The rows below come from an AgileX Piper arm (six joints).
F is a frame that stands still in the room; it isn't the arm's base.
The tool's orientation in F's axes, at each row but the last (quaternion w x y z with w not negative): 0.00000 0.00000 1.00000 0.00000; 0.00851 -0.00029 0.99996 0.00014; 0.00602 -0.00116 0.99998 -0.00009; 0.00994 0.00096 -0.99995 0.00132; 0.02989 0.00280 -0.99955 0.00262; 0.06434 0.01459 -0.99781 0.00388; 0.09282 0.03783 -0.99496 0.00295
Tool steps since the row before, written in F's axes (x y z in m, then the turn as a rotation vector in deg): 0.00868 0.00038 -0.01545 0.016 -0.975 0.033; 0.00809 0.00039 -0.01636 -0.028 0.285 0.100; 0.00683 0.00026 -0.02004 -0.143 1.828 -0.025; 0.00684 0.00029 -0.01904 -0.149 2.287 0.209; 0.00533 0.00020 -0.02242 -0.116 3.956 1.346; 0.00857 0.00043 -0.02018 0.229 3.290 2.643; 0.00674 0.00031 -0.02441 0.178 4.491 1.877
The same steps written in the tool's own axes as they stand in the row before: -0.00868 0.00038 0.01545 -0.016 -0.975 -0.033; -0.00781 0.00038 0.01650 0.026 0.285 -0.100; -0.00659 0.00025 0.02012 0.139 1.828 0.023; -0.00722 0.00033 0.01890 0.149 2.287 -0.212; -0.00666 0.00028 0.02206 0.175 3.950 -1.358; -0.01110 0.00029 0.01891 0.019 3.266 -2.682; -0.01114 -0.00023 0.02274 -0.163 4.467 -1.935
